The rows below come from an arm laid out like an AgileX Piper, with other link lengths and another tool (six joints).
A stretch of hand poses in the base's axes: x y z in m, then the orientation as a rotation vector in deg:
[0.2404, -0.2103, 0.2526, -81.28, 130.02, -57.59]
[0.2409, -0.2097, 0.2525, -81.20, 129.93, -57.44]
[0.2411, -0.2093, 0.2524, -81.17, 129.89, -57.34]
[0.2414, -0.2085, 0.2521, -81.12, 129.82, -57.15]
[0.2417, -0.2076, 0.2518, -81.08, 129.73, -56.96]
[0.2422, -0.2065, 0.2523, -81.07, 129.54, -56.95]
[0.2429, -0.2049, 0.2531, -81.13, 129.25, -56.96]
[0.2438, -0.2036, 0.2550, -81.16, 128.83, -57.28]
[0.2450, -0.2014, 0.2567, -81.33, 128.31, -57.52]
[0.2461, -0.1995, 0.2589, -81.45, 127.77, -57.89]
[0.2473, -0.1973, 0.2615, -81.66, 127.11, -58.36]
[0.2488, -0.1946, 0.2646, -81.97, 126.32, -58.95]
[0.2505, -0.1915, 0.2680, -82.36, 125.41, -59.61]
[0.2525, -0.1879, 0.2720, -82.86, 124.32, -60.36]
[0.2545, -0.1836, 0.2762, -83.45, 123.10, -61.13]
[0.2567, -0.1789, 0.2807, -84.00, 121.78, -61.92]
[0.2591, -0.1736, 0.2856, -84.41, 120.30, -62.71]
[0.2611, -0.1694, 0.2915, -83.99, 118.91, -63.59]
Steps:
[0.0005, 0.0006, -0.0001, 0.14, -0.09, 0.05]
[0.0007, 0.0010, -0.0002, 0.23, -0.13, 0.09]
[0.0010, 0.0018, -0.0005, 0.38, -0.19, 0.15]
[0.0013, 0.0027, -0.0008, 0.54, -0.26, 0.23]
[0.0018, 0.0038, -0.0003, 0.57, -0.39, 0.34]
[0.0025, 0.0054, 0.0005, 0.58, -0.55, 0.53]
[0.0034, 0.0067, 0.0024, 0.39, -0.84, 0.72]
[0.0046, 0.0089, 0.0041, 0.22, -1.10, 1.05]
[0.0057, 0.0108, 0.0063, -0.02, -1.42, 1.34]
[0.0069, 0.0130, 0.0089, -0.35, -1.77, 1.71]
[0.0084, 0.0157, 0.0120, -0.79, -2.15, 2.18]
[0.0101, 0.0188, 0.0154, -1.29, -2.57, 2.73]
[0.0121, 0.0224, 0.0194, -1.89, -3.03, 3.40]
[0.0141, 0.0267, 0.0236, -2.52, -3.52, 4.19]
[0.0163, 0.0314, 0.0281, -3.16, -4.09, 5.01]
[0.0187, 0.0367, 0.0330, -3.75, -4.85, 5.87]
[0.0207, 0.0409, 0.0389, -4.16, -6.06, 6.35]

